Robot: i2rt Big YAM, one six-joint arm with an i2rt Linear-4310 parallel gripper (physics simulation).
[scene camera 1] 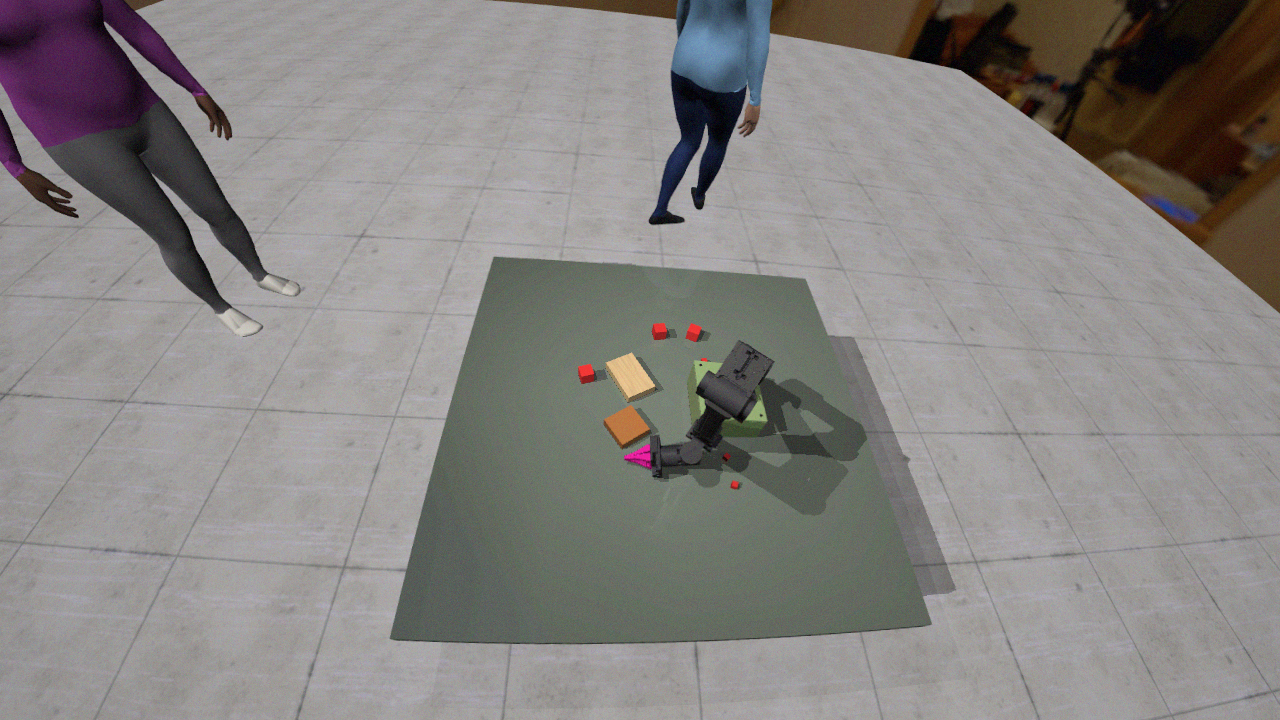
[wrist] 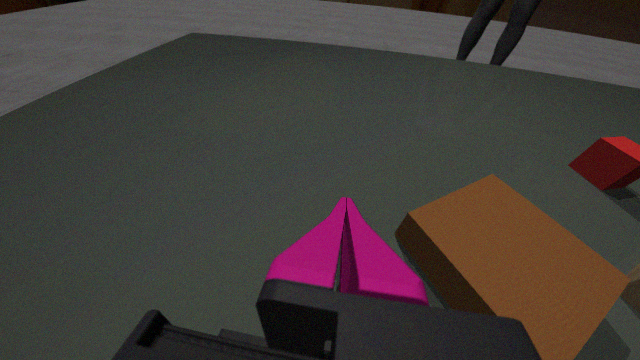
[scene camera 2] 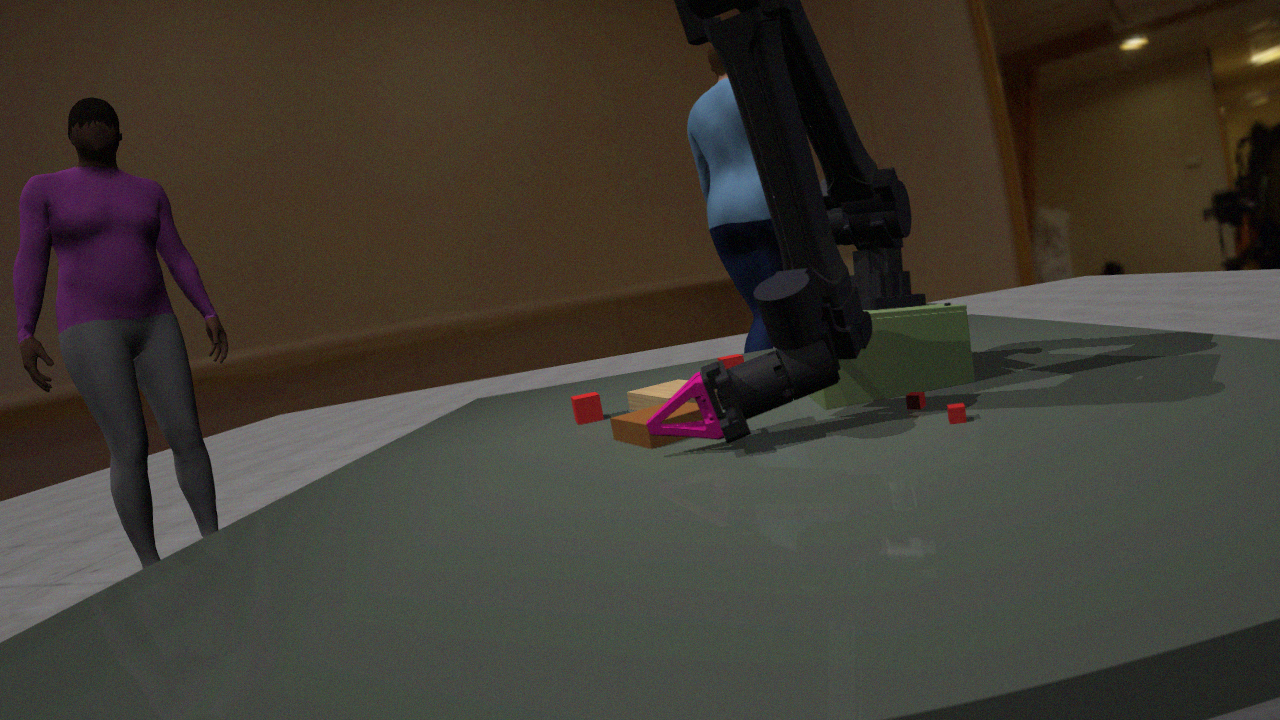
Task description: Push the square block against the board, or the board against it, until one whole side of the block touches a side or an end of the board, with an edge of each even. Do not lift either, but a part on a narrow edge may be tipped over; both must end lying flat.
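Frame: origin at the arm's base, x ahead, y left, z up, level; metres.
Seen in the pictures: gripper, between the fingertips: (scene camera 1: pixel 624 458) (wrist: pixel 345 205) (scene camera 2: pixel 648 428); arm's base, origin of its link: (scene camera 2: pixel 880 307).
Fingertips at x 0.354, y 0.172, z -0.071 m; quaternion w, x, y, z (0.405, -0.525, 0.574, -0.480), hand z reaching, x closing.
Observation:
Pixels of each thing's top centre, then the offset from my fingertips to it.
- square block, centre of its top: (wrist: pixel 515 244) (scene camera 2: pixel 660 411) (scene camera 1: pixel 626 424) 0.108 m right, 0.020 m back, 0.005 m down
- board, centre of its top: (scene camera 2: pixel 673 388) (scene camera 1: pixel 630 374) 0.286 m right, 0.052 m back, 0.005 m down
- red cube, centre of its top: (scene camera 2: pixel 584 395) (wrist: pixel 632 148) (scene camera 1: pixel 586 370) 0.301 m right, 0.086 m ahead, 0.007 m up
The square block (scene camera 1: pixel 626 426) (scene camera 2: pixel 637 428) (wrist: pixel 510 245) is orange-brown and lies flat. The board (scene camera 1: pixel 631 376) (scene camera 2: pixel 657 394) is pale wood, longer than wide, and lies flat behind the block in scene camera 1, with a gap between them. In the wrist view a small part of the board (wrist: pixel 635 287) shows at the right edge. My gripper (scene camera 1: pixel 626 457) (scene camera 2: pixel 651 433) (wrist: pixel 345 205) is shut and empty, with magenta fingers low over the table. The fingertips are on the front side of the block in scene camera 1, and left of it in the wrist view, with a small gap.
A red cube (scene camera 1: pixel 586 374) (scene camera 2: pixel 587 408) (wrist: pixel 607 162) lies left of the board. Two red cubes (scene camera 1: pixel 659 331) (scene camera 1: pixel 693 332) lie behind it. A green box (scene camera 1: pixel 753 420) (scene camera 2: pixel 926 353) stands under the arm. Two small red cubes (scene camera 1: pixel 734 485) (scene camera 1: pixel 725 456) lie near the wrist. People stand beyond the table.

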